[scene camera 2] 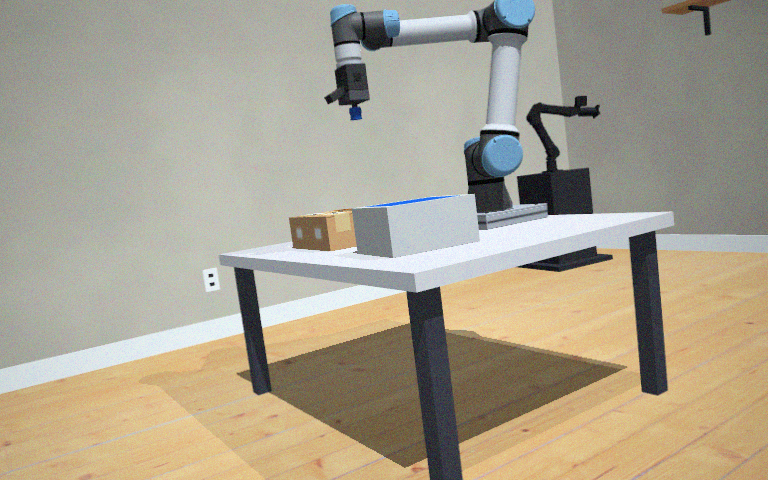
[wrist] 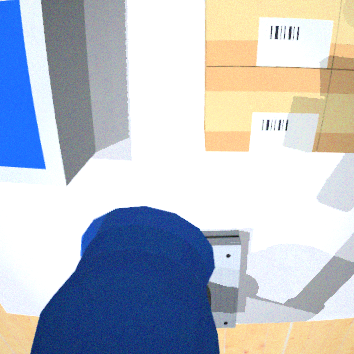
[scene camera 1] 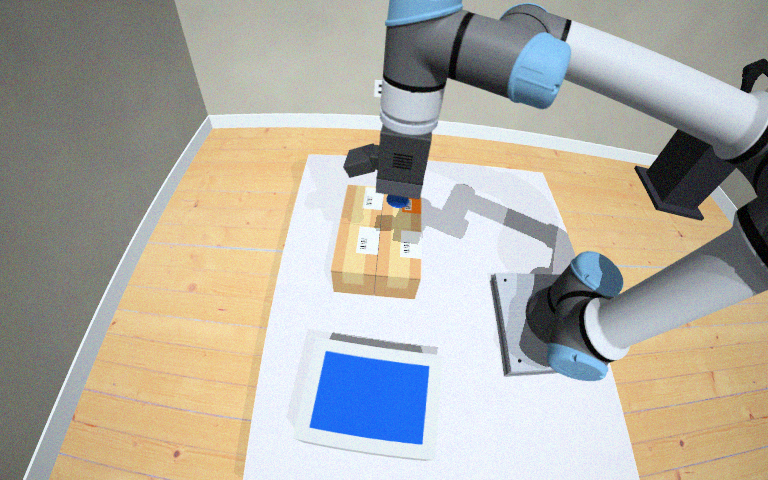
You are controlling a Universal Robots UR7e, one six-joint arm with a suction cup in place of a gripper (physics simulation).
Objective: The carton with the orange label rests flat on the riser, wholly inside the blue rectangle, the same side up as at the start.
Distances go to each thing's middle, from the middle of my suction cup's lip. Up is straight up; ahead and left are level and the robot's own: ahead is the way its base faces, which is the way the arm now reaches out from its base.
I see the riser (scene camera 1: 364, 399) 10 mm behind my suction cup, 250 mm to the left of it and 320 mm below it.
